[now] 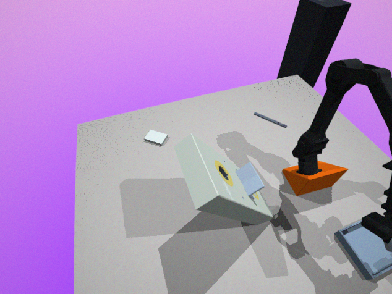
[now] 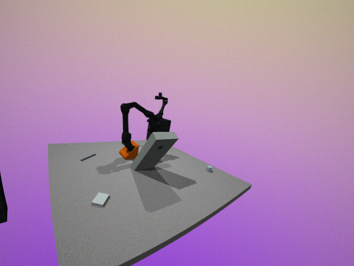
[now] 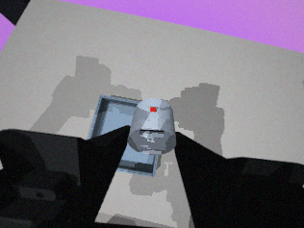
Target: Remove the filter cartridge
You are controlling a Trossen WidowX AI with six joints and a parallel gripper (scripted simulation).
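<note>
Now: gripper tip 5 cm past the blue-grey tray and 15 cm above it. The rest, counted from my gripper tip: pale green service panel (30 cm ahead, 32 cm to the right, 1 cm above); round grey filter cartridge (right at my gripper tip); small white cylinder (53 cm ahead, 16 cm to the left, 14 cm below).
</note>
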